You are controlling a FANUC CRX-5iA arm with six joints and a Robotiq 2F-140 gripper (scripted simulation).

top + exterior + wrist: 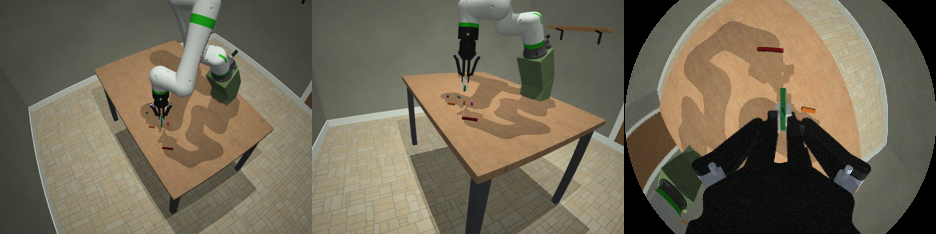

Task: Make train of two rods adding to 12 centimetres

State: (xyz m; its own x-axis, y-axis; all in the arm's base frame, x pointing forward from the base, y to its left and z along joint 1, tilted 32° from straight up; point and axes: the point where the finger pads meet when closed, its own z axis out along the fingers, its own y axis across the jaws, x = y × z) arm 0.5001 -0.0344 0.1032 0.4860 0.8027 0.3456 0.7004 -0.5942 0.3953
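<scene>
Now: the magenta rod 130 mm below my hand, 60 mm behind it and 20 mm to the right of it. The rest, counted from my hand: red rod: 140 mm to the left, 130 mm below, 50 mm ahead; green rod: 30 mm below; grey rod: 150 mm to the right, 130 mm below, 60 mm behind.
</scene>
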